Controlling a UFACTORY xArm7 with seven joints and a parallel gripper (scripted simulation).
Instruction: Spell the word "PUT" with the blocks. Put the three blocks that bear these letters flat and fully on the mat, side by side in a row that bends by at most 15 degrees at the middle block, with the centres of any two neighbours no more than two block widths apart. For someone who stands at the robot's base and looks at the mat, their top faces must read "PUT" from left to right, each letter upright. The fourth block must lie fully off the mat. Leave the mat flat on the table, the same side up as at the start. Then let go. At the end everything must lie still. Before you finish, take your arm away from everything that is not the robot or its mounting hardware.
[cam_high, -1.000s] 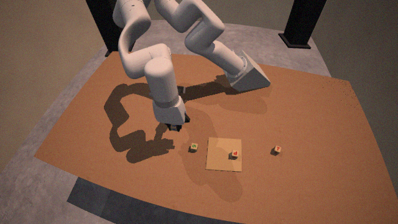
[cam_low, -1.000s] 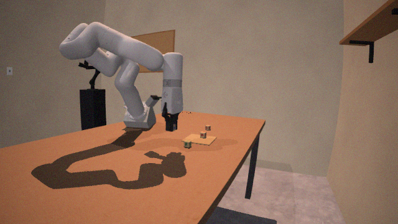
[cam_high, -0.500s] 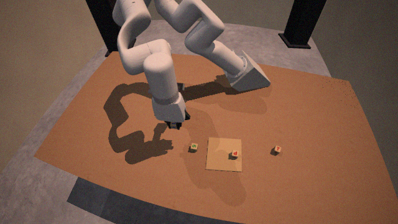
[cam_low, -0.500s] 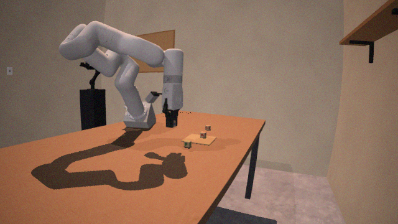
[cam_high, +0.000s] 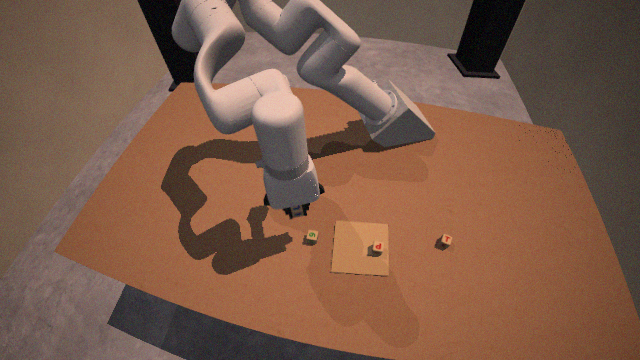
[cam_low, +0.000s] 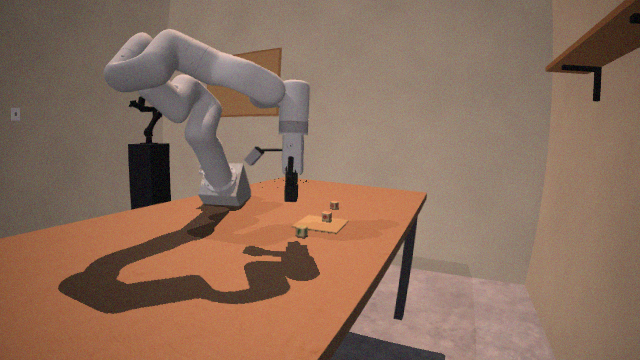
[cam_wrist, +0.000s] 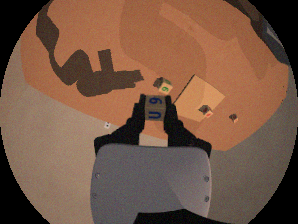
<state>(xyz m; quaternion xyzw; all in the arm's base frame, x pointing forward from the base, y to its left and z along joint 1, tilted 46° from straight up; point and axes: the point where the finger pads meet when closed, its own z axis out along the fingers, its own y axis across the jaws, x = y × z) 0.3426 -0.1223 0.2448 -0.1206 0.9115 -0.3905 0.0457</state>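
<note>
Right now the tan mat is 60 mm ahead of my hand, 150 mm to the left of it and 120 mm below it. The rest, counted from my hand: T block (70 mm ahead, 370 mm to the left, 110 mm below); then P block (70 mm ahead, 190 mm to the left, 110 mm below).
</note>
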